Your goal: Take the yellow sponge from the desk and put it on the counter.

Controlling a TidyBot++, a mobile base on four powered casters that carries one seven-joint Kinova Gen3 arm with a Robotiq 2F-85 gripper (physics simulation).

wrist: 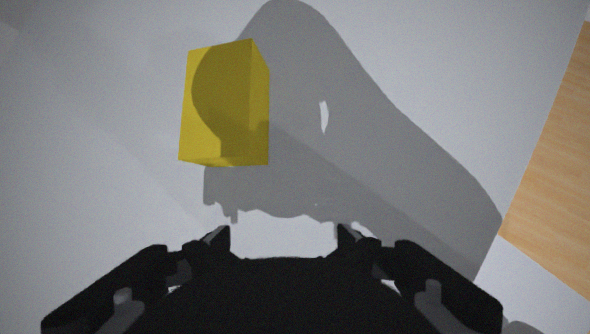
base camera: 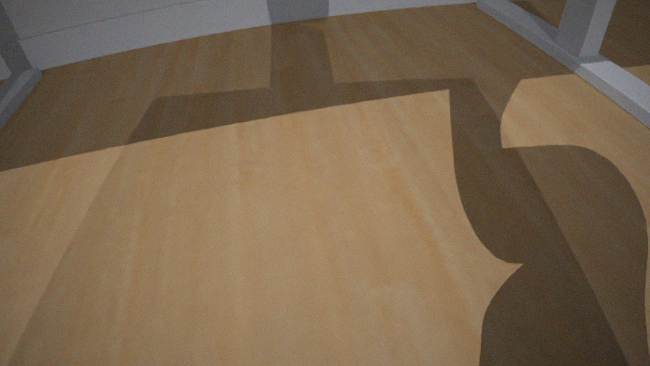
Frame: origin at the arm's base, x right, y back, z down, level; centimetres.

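Seen in the pictures: gripper, fingertip midpoint: (wrist: 284, 236).
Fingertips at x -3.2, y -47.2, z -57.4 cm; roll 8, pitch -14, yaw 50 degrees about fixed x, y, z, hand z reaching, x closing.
Note:
A point is followed by its place in that frame.
The yellow sponge (wrist: 227, 105) @[x 2.1, y -57.0, z -59.8 cm] is a yellow block on the pale grey desk top (wrist: 90, 200) @[x -17.6, y -68.4, z -55.3 cm], left of centre in the upper half of the wrist view. Part of it lies in the arm's shadow. My gripper (wrist: 284, 236) @[x -3.2, y -47.2, z -57.4 cm] is open and empty at the bottom of the wrist view. The sponge is beyond the fingertips and a little to their left, apart from them. The gripper does not show in the base camera view. The counter cannot be made out in either view.
The desk's edge runs down the right of the wrist view, with wooden floor (wrist: 555, 165) @[x 82.3, y 30.2, z 39.7 cm] beyond it. In the base camera view, grey legs with floor bars (base camera: 617, 82) (base camera: 20, 92) @[x -71.4, y -81.1, z 37.8 cm] stand at right and left, and a pale wall (base camera: 150, 27) @[x -45.3, y -103.2, z 34.9 cm] is at the back.

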